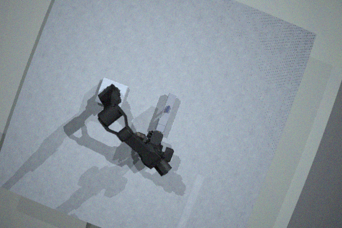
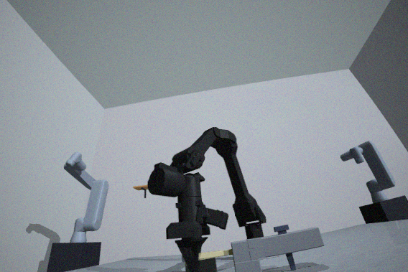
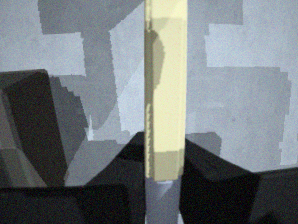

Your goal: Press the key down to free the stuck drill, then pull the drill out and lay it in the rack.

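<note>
Now: gripper tip 4 cm to the right of the drill and 3 cm below it. Round my gripper tip: rack (7 cm behind, 1 cm to the left); long grey block (1 cm ahead, 17 cm to the left, 3 cm above); blue key (2 cm ahead, 19 cm to the left, 4 cm above).
</note>
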